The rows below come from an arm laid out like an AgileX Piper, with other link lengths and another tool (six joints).
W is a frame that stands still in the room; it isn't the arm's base.
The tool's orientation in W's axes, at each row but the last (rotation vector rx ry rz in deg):
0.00, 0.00, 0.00
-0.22, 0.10, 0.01
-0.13, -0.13, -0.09
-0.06, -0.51, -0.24
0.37, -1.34, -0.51
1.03, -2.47, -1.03
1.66, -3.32, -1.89
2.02, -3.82, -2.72
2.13, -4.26, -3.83
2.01, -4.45, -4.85
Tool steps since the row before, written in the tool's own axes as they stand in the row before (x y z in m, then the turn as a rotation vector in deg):
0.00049, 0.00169, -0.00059, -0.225, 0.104, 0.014
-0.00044, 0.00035, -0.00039, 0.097, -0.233, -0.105
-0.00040, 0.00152, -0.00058, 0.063, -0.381, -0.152
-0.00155, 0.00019, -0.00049, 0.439, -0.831, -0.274
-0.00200, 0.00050, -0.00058, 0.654, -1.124, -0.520
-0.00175, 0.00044, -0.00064, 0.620, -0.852, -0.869
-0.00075, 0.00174, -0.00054, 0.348, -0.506, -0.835
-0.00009, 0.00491, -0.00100, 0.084, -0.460, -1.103
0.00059, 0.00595, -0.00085, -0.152, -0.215, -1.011
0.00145, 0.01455, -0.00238, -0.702, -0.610, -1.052
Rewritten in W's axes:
0.00049, 0.00169, -0.00059, -0.225, 0.104, 0.014
-0.00044, 0.00035, -0.00039, 0.097, -0.233, -0.104
-0.00040, 0.00152, -0.00058, 0.063, -0.381, -0.151
-0.00154, 0.00020, -0.00050, 0.438, -0.833, -0.269
-0.00198, 0.00052, -0.00062, 0.656, -1.126, -0.512
-0.00171, 0.00048, -0.00071, 0.642, -0.848, -0.857
-0.00066, 0.00178, -0.00053, 0.380, -0.494, -0.828
0.00020, 0.00494, -0.00082, 0.137, -0.426, -1.111
0.00104, 0.00592, -0.00057, -0.089, -0.169, -1.027
0.00284, 0.01444, -0.00170, -0.665, -0.514, -1.125

